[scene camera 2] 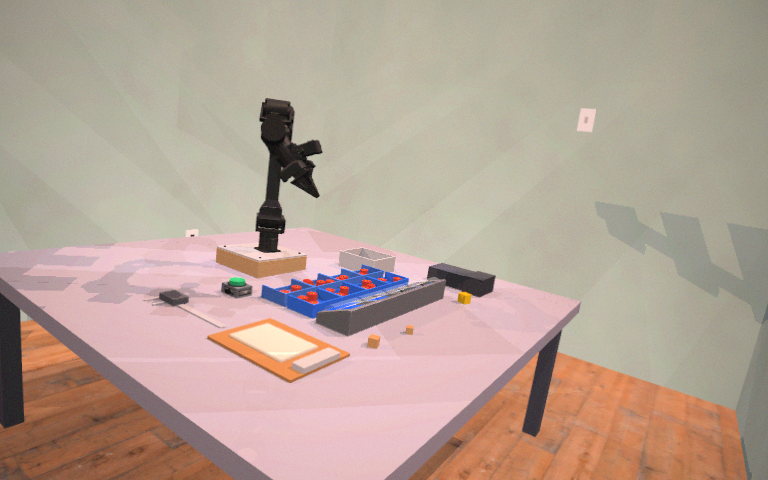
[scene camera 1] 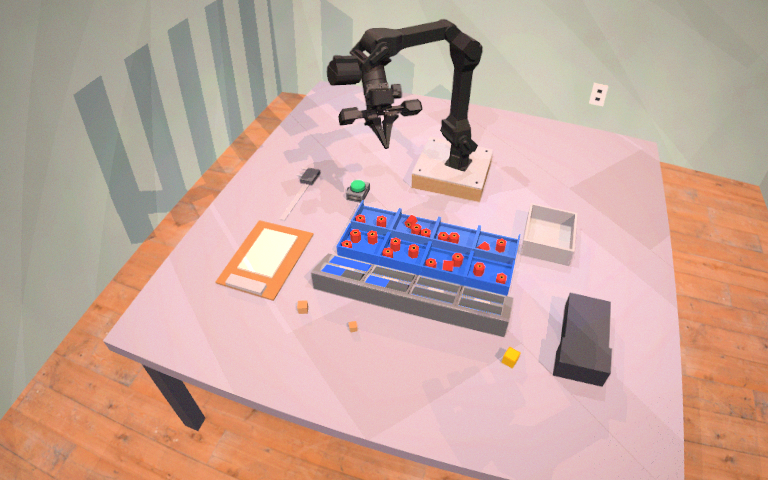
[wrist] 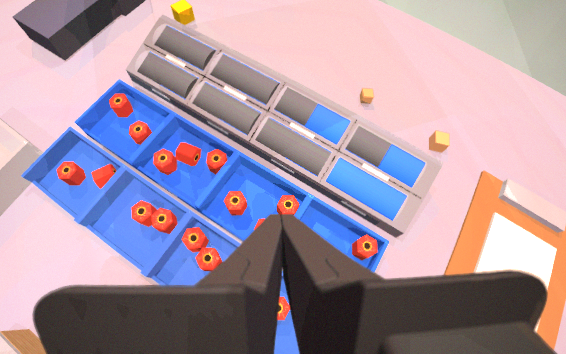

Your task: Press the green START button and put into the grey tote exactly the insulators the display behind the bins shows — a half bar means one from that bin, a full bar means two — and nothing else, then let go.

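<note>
My gripper (scene camera 1: 386, 147) (scene camera 2: 318, 196) (wrist: 280, 225) is shut and empty, high above the table behind the bins. The green START button (scene camera 1: 357, 185) (scene camera 2: 237, 281) stands near the bins' back-left corner. The blue bins (scene camera 1: 492, 285) (scene camera 2: 305, 307) (wrist: 115, 235), two rows of four, hold red insulators (scene camera 1: 413, 250) (wrist: 365, 246), some lying on their sides. The grey display (scene camera 1: 407, 305) (scene camera 2: 396, 308) (wrist: 415, 207) shows, in the wrist view, a full bar at right in the row nearest the bins, and half bars in the far row's two rightmost windows. The grey tote (scene camera 1: 546, 254) (scene camera 2: 356, 261) has a bare inside.
A black block (scene camera 1: 586, 339) (scene camera 2: 461, 280) (wrist: 65, 35), a yellow cube (scene camera 1: 510, 357) (scene camera 2: 464, 297) (wrist: 183, 12) and two small orange cubes (scene camera 1: 302, 306) (scene camera 1: 352, 326) lie around the display. An orange clipboard (scene camera 1: 297, 249) (scene camera 2: 220, 337) (wrist: 465, 250) lies left; a dark device (scene camera 1: 309, 176) lies behind it.
</note>
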